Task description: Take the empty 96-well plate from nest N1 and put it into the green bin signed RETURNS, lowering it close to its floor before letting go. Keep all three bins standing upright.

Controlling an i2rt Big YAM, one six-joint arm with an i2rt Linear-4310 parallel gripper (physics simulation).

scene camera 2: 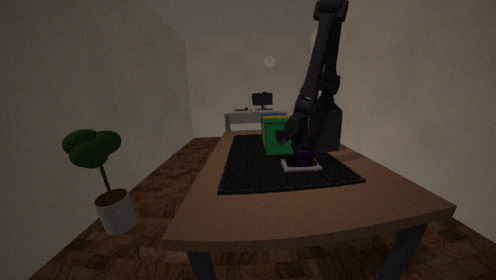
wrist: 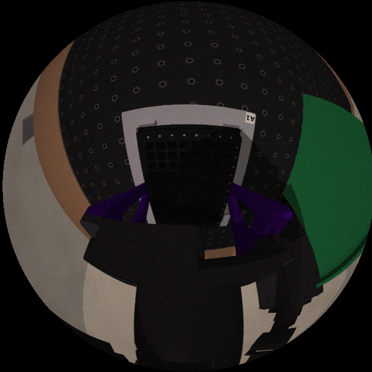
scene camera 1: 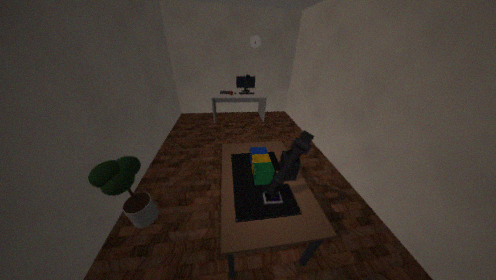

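Seen in the pictures: gripper, between the fingertips: (scene camera 2: 300, 162) (scene camera 1: 272, 196); arm's base, origin of its link: (scene camera 2: 324, 105).
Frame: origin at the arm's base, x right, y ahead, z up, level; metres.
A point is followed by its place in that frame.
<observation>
The empty 96-well plate (wrist: 187, 160) is black and sits inside the white frame of the nest (wrist: 185, 113) (scene camera 2: 302, 169) {x -0.314, y 0.226, z -0.242 m} (scene camera 1: 273, 203) {x -0.316, y 0.222, z -0.244 m}, whose corner carries an A1 label. My gripper (wrist: 188, 186) (scene camera 2: 303, 157) {x -0.255, y 0.218, z -0.237 m} (scene camera 1: 273, 196) {x -0.255, y 0.218, z -0.237 m} points down over the nest, its purple fingers against the plate's two long sides, shut on the plate. The plate's near end is partly hidden by the gripper body. The green bin (scene camera 1: 263, 174) (scene camera 2: 277, 140) (wrist: 330, 170) stands upright beside the nest; its sign and its inside floor do not show.
The yellow bin (scene camera 1: 260, 158) {x 0.149, y 0.267, z -0.123 m} and the blue bin (scene camera 1: 258, 150) {x 0.280, y 0.269, z -0.114 m} stand upright in a row behind the green one. All stand on the black perforated mat (scene camera 1: 245, 205) {x -0.311, y 0.466, z -0.252 m} (scene camera 2: 250, 177) {x -0.346, y 0.442, z -0.250 m} on the wooden table (scene camera 1: 232, 240) {x -0.573, y 0.581, z -0.263 m} (scene camera 2: 280, 215) {x -0.554, y 0.357, z -0.263 m}. The arm (scene camera 2: 315, 75) {x -0.318, y 0.188, z 0.128 m} (scene camera 1: 295, 155) {x -0.335, y 0.153, z 0.302 m} rises close beside the green bin.
</observation>
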